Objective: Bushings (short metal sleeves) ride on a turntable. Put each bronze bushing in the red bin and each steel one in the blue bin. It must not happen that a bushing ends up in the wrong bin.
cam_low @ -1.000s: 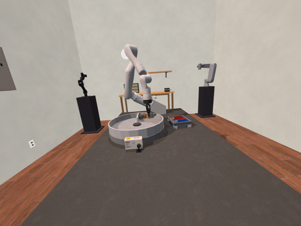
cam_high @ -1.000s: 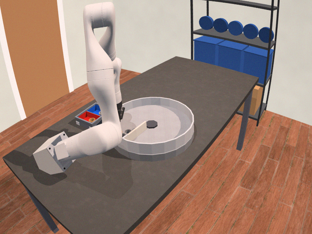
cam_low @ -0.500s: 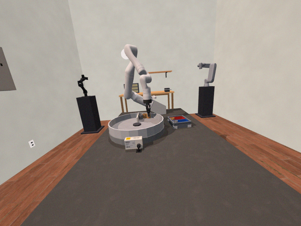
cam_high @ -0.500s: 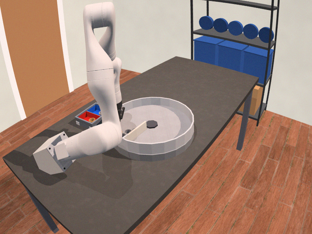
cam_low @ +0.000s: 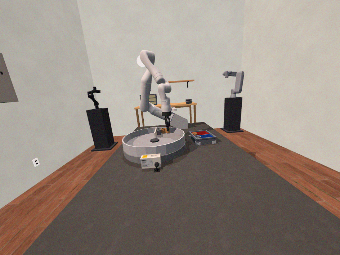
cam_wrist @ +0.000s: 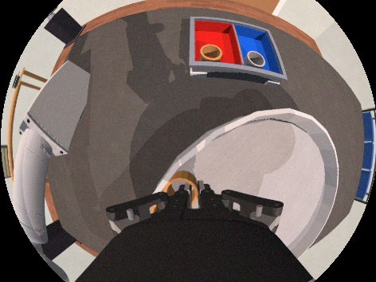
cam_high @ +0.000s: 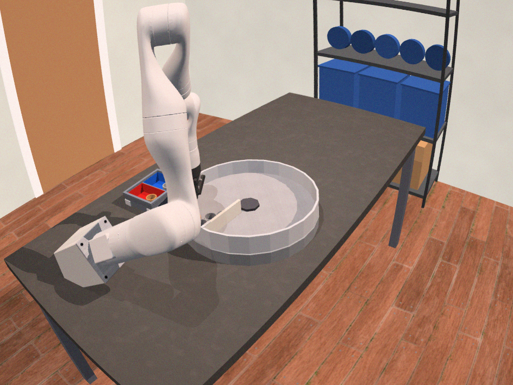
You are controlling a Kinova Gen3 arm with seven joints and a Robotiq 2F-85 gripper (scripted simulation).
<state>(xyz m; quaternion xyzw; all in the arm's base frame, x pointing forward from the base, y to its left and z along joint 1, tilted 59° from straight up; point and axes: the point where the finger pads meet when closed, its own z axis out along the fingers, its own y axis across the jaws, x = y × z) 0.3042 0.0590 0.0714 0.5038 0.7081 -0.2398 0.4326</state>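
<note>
The grey tray is 26 cm to the left of my hand, 7 cm below it and 6 cm ahead of it. From my hand the other things lie so: turntable: 14 cm ahead, 10 cm to the right, 4 cm below.
</note>
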